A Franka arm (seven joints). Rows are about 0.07 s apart.
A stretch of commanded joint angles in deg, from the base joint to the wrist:
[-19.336 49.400 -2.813 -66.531 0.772 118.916 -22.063]
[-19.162 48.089 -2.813 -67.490 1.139 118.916 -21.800]
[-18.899 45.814 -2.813 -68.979 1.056 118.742 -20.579]
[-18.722 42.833 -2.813 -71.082 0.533 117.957 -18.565]
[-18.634 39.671 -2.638 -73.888 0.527 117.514 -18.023]
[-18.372 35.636 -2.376 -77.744 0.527 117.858 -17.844]
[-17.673 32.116 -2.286 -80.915 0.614 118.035 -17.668]
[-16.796 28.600 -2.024 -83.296 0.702 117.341 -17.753]
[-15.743 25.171 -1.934 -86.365 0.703 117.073 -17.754]
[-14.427 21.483 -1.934 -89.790 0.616 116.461 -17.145]
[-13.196 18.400 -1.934 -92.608 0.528 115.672 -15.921]
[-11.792 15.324 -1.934 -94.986 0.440 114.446 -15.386]
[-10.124 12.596 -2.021 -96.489 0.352 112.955 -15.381]
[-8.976 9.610 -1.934 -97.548 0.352 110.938 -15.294]
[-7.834 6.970 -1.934 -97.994 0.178 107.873 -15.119]
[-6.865 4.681 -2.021 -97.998 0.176 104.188 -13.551]
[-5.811 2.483 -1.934 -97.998 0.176 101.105 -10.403]
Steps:
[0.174 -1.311 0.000 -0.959 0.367 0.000 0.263]
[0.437 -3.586 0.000 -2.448 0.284 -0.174 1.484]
[0.614 -6.567 0.000 -4.551 -0.239 -0.959 3.498]
[0.702 -9.729 0.175 -7.357 -0.245 -1.402 4.040]
[0.964 -13.764 0.437 -11.213 -0.245 -1.058 4.219]
[1.663 -17.284 0.527 -14.384 -0.158 -0.881 4.395]
[2.540 -20.800 0.789 -16.765 -0.070 -1.575 4.310]
[3.593 -24.229 0.879 -19.834 -0.069 -1.843 4.309]
[4.909 -27.917 0.879 -23.259 -0.156 -2.455 4.918]
[6.140 -31.000 0.879 -26.077 -0.244 -3.244 6.142]
[7.544 -34.076 0.879 -28.455 -0.332 -4.470 6.677]
[9.212 -36.804 0.792 -29.958 -0.420 -5.961 6.682]
[10.360 -39.790 0.879 -31.017 -0.420 -7.978 6.769]
[11.502 -42.430 0.879 -31.463 -0.594 -11.043 6.944]
[12.471 -44.719 0.792 -31.467 -0.596 -14.728 8.512]
[13.525 -46.917 0.879 -31.467 -0.596 -17.811 11.660]

